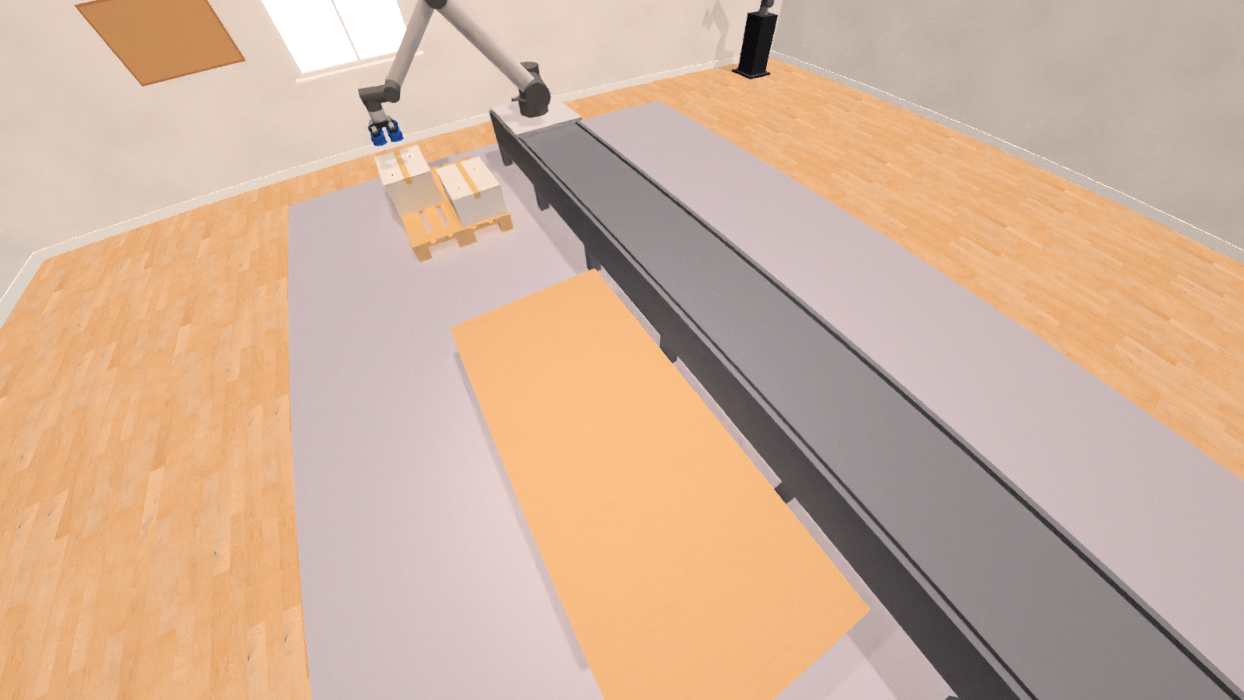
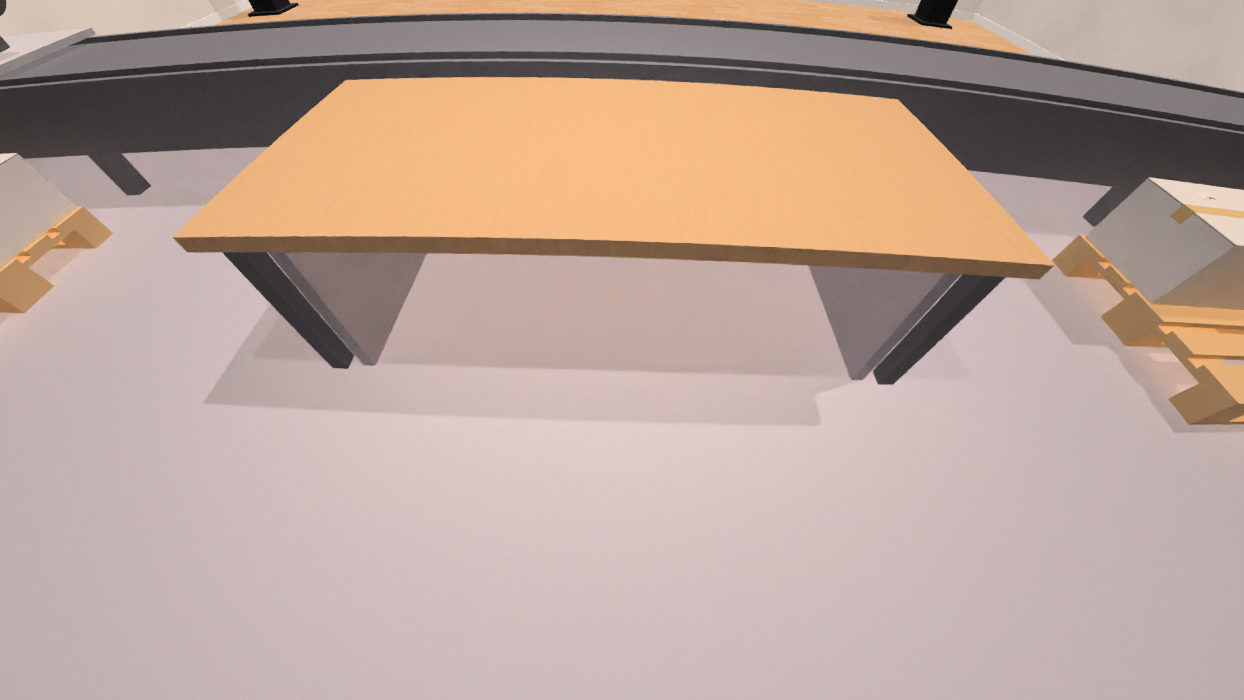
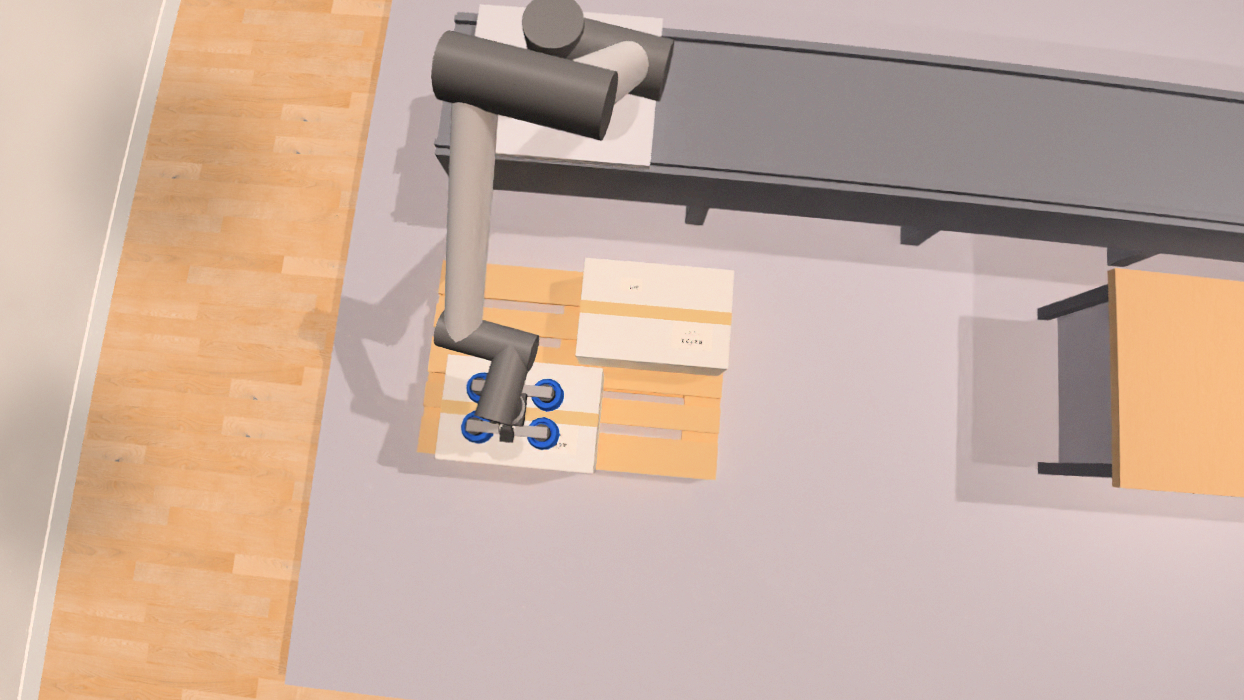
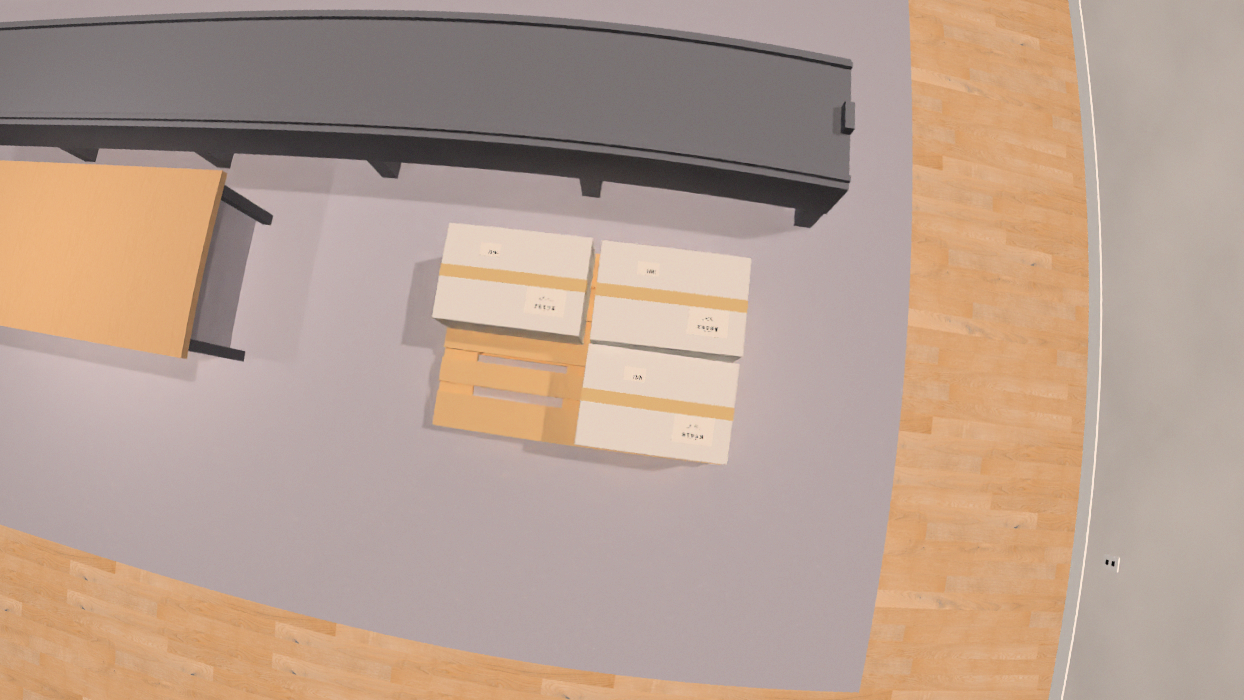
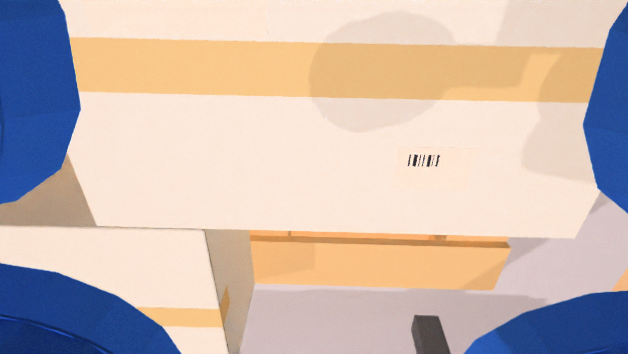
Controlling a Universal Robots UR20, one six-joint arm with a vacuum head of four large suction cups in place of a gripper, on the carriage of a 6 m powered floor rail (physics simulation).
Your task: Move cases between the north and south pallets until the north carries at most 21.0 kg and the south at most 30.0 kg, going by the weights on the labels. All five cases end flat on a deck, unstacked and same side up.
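Frame: origin at the arm's base, x ahead, y left, z up, level; metres.
Seen in the pictures: end effector, tool point: (image 1: 386,136) (image 5: 322,250); arm's base, origin of the base link: (image 1: 534,111).
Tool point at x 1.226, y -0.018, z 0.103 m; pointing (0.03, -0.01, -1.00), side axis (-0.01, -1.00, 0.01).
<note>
Offsets run from my tool point to a thing's top centre. Level surfaces: height alone.
My gripper (image 1: 386,133) (image 3: 510,411), with four blue suction cups, hangs above a white taped case {dx -0.007, dy -0.019, dz -0.235 m} (image 1: 415,193) (image 3: 578,393) (image 5: 240,140) at the north pallet's outer, wall-side corner; it is open and apart from the case. A second white case {dx -0.428, dy +0.439, dz -0.281 m} (image 1: 476,206) (image 3: 648,343) (image 5: 167,260) sits diagonally on the north pallet (image 1: 428,233) (image 3: 656,457), nearer the rail. Three white cases (image 4: 487,304) (image 4: 639,322) (image 4: 639,426) lie flat on the south pallet (image 4: 491,413) (image 2: 1213,387), its near-left quarter bare. The label weights are too small to read.
A wooden table {dz -0.143 m} (image 1: 643,452) (image 2: 608,174) (image 4: 95,252) stands between the pallets. The long dark floor rail (image 1: 748,296) (image 3: 869,121) (image 4: 434,78) runs beside them, with the arm's pale carriage (image 3: 565,143) at its north end. A black pedestal (image 1: 756,41) stands beyond the rail.
</note>
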